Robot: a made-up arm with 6 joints. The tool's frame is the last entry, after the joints. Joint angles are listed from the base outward.
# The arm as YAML. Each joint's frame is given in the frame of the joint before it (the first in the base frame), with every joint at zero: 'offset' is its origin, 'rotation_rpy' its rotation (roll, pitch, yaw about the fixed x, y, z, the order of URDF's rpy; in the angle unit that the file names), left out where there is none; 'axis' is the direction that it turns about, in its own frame. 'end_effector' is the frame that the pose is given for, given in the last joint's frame.
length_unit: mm
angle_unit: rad
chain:
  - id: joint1
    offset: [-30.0, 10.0, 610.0]
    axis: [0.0, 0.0, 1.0]
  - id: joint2
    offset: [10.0, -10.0, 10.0]
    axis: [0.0, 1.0, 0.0]
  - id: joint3
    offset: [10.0, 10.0, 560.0]
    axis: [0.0, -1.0, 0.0]
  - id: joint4
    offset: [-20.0, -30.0, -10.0]
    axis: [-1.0, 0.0, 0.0]
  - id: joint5
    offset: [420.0, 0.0, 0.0]
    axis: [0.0, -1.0, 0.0]
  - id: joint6
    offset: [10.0, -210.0, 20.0]
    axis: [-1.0, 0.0, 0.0]
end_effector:
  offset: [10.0, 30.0, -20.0]
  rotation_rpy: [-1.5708, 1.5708, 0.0]
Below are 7 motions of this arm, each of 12 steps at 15 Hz.
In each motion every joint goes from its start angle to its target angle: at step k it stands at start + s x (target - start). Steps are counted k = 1, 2, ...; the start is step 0. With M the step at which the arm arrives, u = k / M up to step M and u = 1 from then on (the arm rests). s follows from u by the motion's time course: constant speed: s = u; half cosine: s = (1 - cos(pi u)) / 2; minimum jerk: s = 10 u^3 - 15 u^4 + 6 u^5.
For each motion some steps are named. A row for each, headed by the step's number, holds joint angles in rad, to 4 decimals.
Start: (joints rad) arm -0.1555 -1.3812 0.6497 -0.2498 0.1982 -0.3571
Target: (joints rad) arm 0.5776 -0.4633 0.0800 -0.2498 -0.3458 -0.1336
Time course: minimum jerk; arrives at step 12
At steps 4, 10, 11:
4: -0.0016 -1.1886 0.5301 -0.2498 0.0840 -0.3102
10: 0.5516 -0.4959 0.1002 -0.2498 -0.3265 -0.1415
11: 0.5739 -0.4680 0.0829 -0.2498 -0.3430 -0.1347

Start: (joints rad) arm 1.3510 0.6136 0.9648 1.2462 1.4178 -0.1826
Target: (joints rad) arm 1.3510 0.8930 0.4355 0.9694 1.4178 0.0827
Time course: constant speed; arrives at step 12
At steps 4, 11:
4: 1.3510 0.7067 0.7884 1.1539 1.4178 -0.0942
11: 1.3510 0.8697 0.4796 0.9925 1.4178 0.0606

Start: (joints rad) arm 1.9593 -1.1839 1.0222 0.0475 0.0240 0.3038
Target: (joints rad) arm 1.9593 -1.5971 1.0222 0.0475 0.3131 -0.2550
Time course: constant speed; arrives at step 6
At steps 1, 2, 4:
1: 1.9593 -1.2528 1.0222 0.0475 0.0722 0.2107
2: 1.9593 -1.3216 1.0222 0.0475 0.1204 0.1175
4: 1.9593 -1.4594 1.0222 0.0475 0.2167 -0.0687

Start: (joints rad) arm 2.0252 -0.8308 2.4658 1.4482 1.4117 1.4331
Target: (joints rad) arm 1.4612 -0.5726 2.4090 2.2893 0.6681 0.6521
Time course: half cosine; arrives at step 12
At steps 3, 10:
3: 1.9426 -0.7930 2.4575 1.5714 1.3028 1.3187
10: 1.4990 -0.5899 2.4128 2.2330 0.7179 0.7044

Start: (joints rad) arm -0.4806 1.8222 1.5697 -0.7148 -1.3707 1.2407
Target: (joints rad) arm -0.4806 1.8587 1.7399 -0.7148 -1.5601 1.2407
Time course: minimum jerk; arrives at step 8
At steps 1, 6, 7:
1: -0.4806 1.8228 1.5724 -0.7148 -1.3737 1.2407
6: -0.4806 1.8549 1.7223 -0.7148 -1.5405 1.2407
7: -0.4806 1.8581 1.7372 -0.7148 -1.5571 1.2407

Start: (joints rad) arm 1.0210 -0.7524 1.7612 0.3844 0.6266 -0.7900
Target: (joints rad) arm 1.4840 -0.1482 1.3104 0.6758 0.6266 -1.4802
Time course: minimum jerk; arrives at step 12
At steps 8, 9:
8: 1.3868 -0.2750 1.4050 0.6146 0.6266 -1.3353
9: 1.4361 -0.2107 1.3571 0.6456 0.6266 -1.4088

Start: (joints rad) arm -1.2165 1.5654 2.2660 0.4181 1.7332 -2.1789
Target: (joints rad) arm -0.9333 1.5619 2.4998 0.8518 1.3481 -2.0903
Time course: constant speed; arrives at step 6
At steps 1, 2, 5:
1: -1.1693 1.5648 2.3050 0.4904 1.6690 -2.1641
2: -1.1221 1.5642 2.3439 0.5627 1.6048 -2.1494
5: -0.9805 1.5625 2.4608 0.7795 1.4123 -2.1051

